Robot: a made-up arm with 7 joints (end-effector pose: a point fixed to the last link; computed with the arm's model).
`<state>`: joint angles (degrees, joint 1 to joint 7).
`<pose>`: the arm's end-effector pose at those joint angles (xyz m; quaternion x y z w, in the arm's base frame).
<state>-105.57 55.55 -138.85 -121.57 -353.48 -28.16 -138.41</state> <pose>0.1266 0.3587 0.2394 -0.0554 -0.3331 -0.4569 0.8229</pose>
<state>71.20 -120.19 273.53 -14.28 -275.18 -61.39 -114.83</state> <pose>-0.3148 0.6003 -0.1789 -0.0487 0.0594 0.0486 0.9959</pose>
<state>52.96 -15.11 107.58 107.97 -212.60 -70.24 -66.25</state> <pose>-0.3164 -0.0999 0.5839 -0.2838 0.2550 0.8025 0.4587</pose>
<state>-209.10 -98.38 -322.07 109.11 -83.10 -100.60 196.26</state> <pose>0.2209 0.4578 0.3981 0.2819 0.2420 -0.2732 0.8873</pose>
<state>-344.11 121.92 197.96 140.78 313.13 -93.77 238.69</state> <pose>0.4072 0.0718 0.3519 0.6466 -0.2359 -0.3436 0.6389</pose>
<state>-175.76 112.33 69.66 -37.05 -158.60 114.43 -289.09</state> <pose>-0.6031 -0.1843 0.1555 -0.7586 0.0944 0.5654 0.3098</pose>
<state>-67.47 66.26 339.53 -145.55 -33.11 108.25 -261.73</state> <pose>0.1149 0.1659 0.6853 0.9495 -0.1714 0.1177 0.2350</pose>
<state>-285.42 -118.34 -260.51 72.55 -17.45 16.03 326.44</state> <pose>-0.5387 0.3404 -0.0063 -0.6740 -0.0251 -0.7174 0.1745</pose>
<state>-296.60 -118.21 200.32 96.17 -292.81 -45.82 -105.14</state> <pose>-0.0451 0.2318 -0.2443 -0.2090 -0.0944 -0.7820 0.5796</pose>
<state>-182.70 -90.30 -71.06 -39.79 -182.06 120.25 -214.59</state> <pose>0.5768 0.2721 0.2722 0.3154 0.6019 0.1383 0.7204</pose>
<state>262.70 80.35 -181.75 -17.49 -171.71 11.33 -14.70</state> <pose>-0.1235 0.8957 0.3296 0.3559 0.4581 -0.5828 0.5691</pose>
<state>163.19 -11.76 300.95 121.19 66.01 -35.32 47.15</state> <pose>0.0186 -0.3487 0.6491 -0.0354 -0.6222 -0.7385 0.2575</pose>
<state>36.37 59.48 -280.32 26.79 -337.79 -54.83 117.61</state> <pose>0.5680 -0.5243 0.7422 -0.3544 -0.7020 0.2009 0.5842</pose>
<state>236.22 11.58 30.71 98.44 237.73 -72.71 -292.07</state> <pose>0.0766 0.4007 0.6432 0.4949 0.0960 -0.8636 0.0088</pose>
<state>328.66 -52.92 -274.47 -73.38 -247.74 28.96 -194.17</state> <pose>-0.6566 0.0664 0.5957 0.5620 -0.0266 0.6975 0.4438</pose>
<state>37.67 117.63 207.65 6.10 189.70 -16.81 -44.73</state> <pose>0.6921 -0.4701 -0.0302 -0.6493 0.0763 0.7196 0.2339</pose>
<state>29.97 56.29 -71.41 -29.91 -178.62 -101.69 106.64</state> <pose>0.5533 -0.3641 0.7631 -0.1190 -0.6613 0.5141 0.5330</pose>
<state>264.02 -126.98 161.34 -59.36 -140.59 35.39 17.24</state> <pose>-0.0070 -0.7445 0.2522 -0.8664 -0.3727 -0.0727 0.3243</pose>
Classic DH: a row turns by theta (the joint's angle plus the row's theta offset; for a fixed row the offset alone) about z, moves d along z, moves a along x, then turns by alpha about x. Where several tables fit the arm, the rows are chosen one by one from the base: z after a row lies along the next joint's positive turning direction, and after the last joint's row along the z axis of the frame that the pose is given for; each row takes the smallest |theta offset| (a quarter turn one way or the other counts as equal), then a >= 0, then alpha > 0; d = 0 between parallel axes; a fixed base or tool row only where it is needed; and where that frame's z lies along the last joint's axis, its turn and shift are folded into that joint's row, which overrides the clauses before.
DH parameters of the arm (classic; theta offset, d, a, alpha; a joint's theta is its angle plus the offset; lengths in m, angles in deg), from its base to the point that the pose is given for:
base (fixed): 0 0 0 180
joint 1: 0 -0.3345 0 90
joint 2: 0 -0.0087 0 -90
joint 3: 0 -0.4797 0 90
joint 4: 0 -0.0167 0 -90
joint 5: 0 -0.3071 0 90
joint 6: 0 -0.0003 0 -90
joint 7: 0 -0.1345 0 0

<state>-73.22 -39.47 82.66 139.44 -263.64 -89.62 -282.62</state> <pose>0.1616 -0.0925 0.6060 0.8320 -0.2969 0.1392 0.4476</pose>
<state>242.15 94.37 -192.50 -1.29 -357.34 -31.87 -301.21</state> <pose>-0.4357 0.7774 0.1906 0.2816 -0.3467 0.8920 0.0694</pose>
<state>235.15 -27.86 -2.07 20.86 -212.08 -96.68 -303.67</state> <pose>0.0416 -0.1530 1.0607 -0.5263 0.4604 -0.6731 0.2407</pose>
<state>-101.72 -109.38 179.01 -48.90 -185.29 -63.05 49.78</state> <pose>0.1688 -0.8142 0.2527 -0.4022 -0.2537 -0.2217 0.8513</pose>
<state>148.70 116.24 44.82 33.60 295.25 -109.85 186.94</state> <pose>-0.6550 -0.1966 0.0324 -0.9707 0.0791 -0.2265 0.0150</pose>
